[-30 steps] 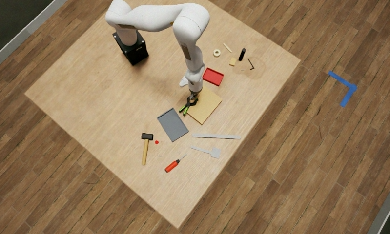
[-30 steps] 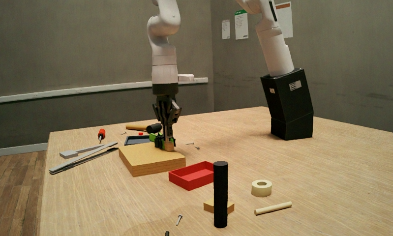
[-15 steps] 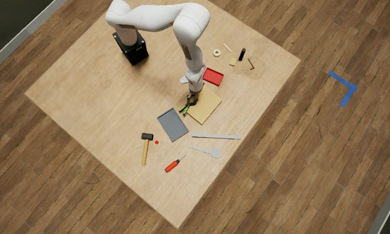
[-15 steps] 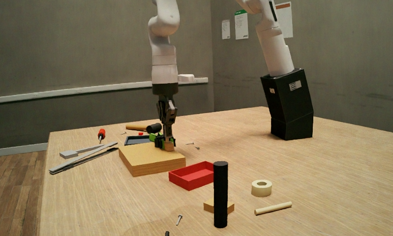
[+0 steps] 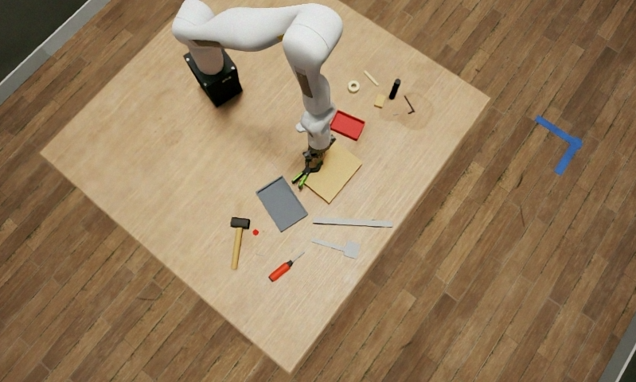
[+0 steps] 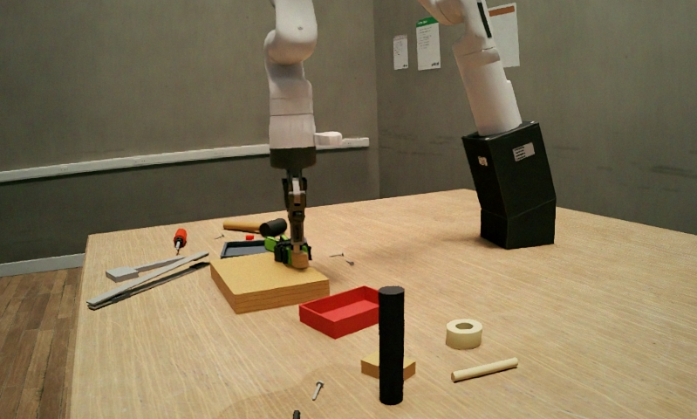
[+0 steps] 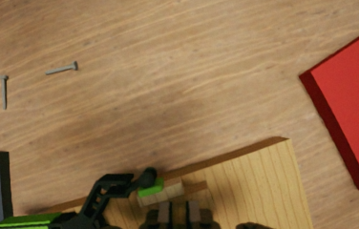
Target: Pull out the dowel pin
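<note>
My hand is 2 cm above the dowel pin. From my hand the other things lie so: wooden block: 5 cm below; then tan bench board: 7 cm below, 6 cm ahead, 1 cm to the right; then red tray: 18 cm to the left, 8 cm below.
</note>
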